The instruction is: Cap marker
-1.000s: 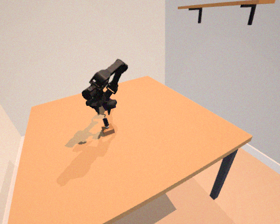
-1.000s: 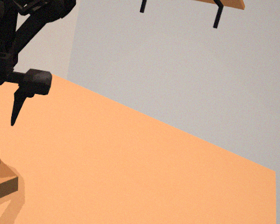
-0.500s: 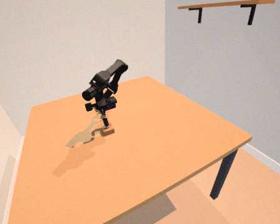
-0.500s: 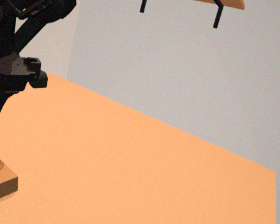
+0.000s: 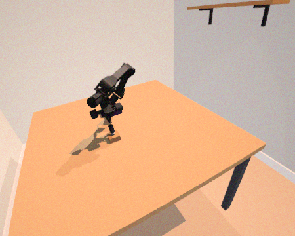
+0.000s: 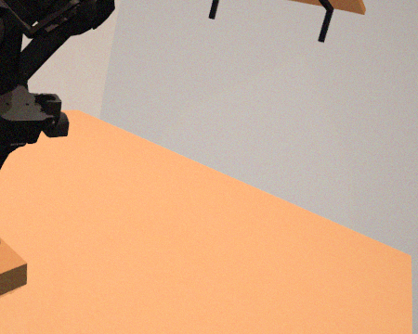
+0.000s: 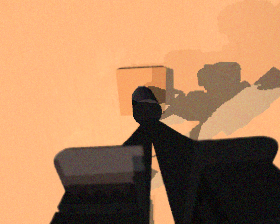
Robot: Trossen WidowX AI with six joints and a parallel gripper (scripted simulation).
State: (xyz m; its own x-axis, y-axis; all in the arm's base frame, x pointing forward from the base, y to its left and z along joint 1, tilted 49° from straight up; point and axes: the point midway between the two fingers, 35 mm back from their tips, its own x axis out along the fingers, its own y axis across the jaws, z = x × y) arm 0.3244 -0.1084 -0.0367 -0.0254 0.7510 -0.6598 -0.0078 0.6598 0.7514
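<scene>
The black marker cap is 5 cm below my gripper tip.
</scene>
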